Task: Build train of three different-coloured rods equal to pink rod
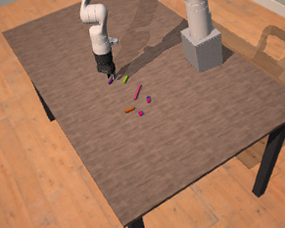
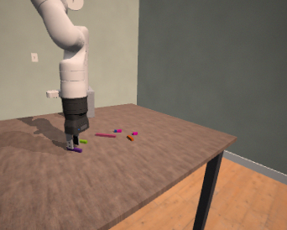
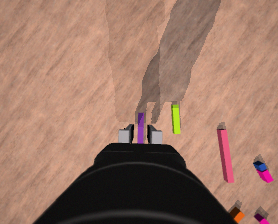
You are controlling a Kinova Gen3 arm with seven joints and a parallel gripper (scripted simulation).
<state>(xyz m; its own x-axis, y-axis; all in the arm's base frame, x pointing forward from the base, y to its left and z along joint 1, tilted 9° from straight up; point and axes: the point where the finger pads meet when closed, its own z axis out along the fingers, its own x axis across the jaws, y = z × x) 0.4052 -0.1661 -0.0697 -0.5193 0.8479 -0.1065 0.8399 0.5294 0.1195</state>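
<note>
Right now the purple rod is 30 mm below my hand. Round my hand: blue rod (60 mm behind, 210 mm to the left, 30 mm below); pink rod (40 mm behind, 150 mm to the left, 30 mm below); lime rod (50 mm behind, 40 mm to the left, 30 mm below).
</note>
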